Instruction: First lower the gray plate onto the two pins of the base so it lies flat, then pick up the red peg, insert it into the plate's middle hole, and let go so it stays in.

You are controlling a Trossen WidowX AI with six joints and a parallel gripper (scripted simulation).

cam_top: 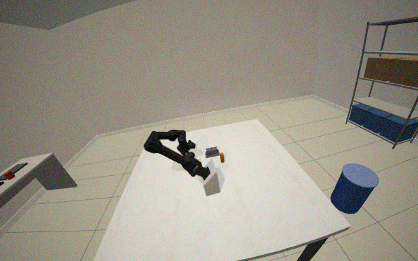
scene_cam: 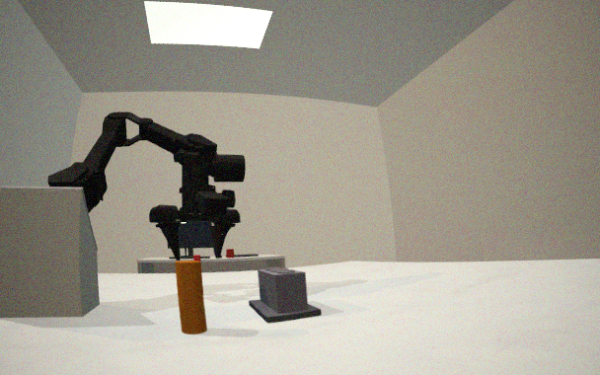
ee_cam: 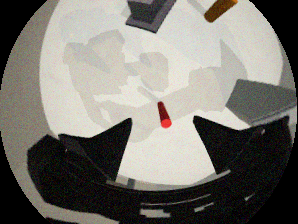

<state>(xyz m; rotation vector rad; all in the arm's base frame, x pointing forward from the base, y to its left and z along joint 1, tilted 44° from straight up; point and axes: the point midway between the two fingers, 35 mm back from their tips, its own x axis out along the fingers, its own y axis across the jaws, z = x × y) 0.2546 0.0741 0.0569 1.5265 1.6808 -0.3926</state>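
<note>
My gripper tip is 30 mm above the red peg. From my gripper tip the other things lie so: gray plate: 80 mm ahead, 210 mm to the right, 30 mm below; orange cylinder: 50 mm behind, 250 mm to the right, 30 mm below.
</note>
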